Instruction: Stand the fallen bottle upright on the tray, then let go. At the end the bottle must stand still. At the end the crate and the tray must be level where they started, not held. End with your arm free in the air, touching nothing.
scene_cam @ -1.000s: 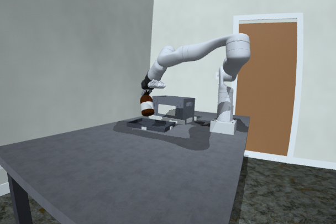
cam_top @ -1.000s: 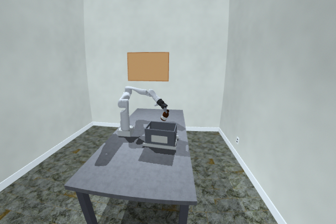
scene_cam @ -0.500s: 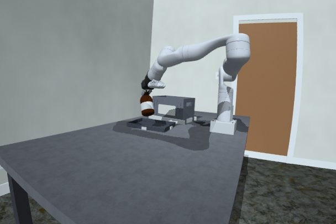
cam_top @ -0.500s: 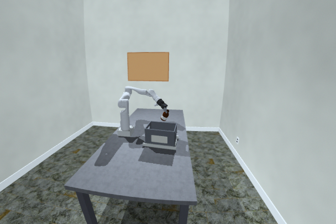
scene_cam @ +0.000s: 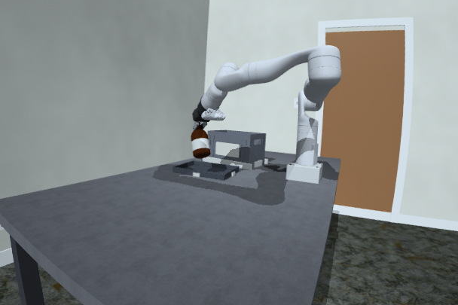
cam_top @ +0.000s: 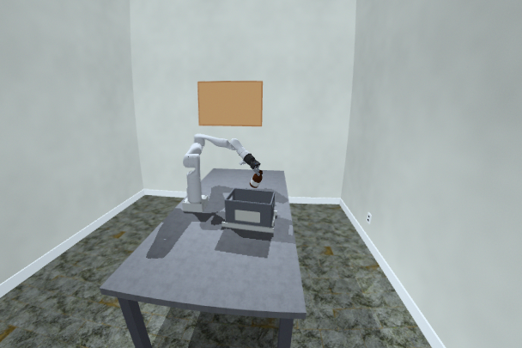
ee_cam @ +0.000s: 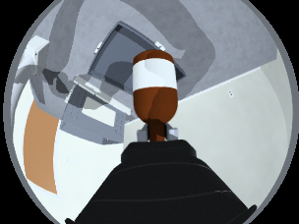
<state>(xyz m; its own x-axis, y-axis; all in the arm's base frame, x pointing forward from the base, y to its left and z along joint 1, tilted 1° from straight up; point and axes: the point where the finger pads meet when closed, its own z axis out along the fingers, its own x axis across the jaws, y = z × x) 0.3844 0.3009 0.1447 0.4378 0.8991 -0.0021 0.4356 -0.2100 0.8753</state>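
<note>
My hand is 2 cm past the bottle, 1 cm to the right of it and 5 cm above it. Also, from my hand: tray 1 cm behind, 5 cm to the right, 19 cm below; then crate 4 cm ahead, 34 cm to the right, 12 cm below.
</note>
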